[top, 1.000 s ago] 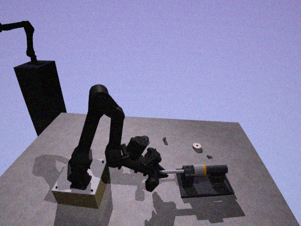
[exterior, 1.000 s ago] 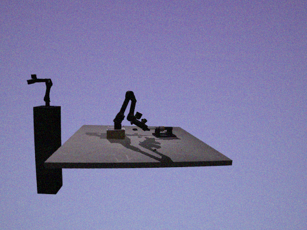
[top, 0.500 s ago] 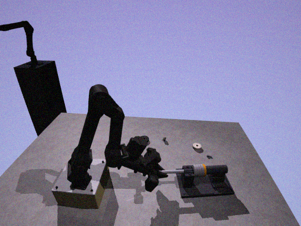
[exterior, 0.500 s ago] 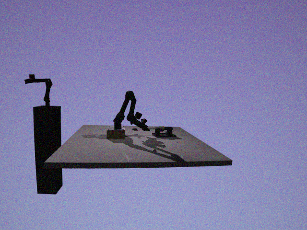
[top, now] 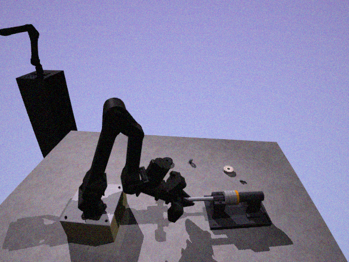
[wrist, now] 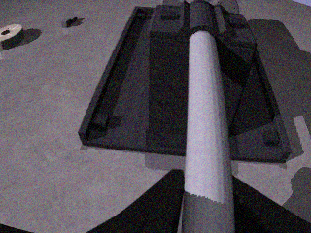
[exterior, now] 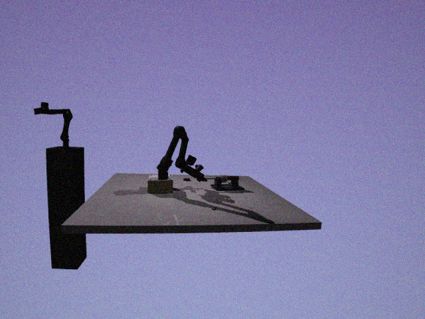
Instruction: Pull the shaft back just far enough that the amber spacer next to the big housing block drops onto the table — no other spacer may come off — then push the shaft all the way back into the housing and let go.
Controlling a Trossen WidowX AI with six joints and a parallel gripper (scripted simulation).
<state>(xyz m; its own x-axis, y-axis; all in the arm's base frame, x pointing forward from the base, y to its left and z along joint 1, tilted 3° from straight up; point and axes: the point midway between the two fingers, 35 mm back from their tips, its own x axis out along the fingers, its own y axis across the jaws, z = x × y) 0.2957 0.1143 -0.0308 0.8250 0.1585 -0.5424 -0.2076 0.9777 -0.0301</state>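
My gripper tip is now 60 mm short of the grey shaft, 20 mm below it and 10 mm to the right of it. Round my gripper tip: amber spacer: 150 mm ahead, 30 mm to the left, 20 mm above; then grey spacer: 120 mm ahead, 30 mm to the left, 20 mm above; then white ring: 270 mm to the left, 150 mm ahead, 50 mm below.
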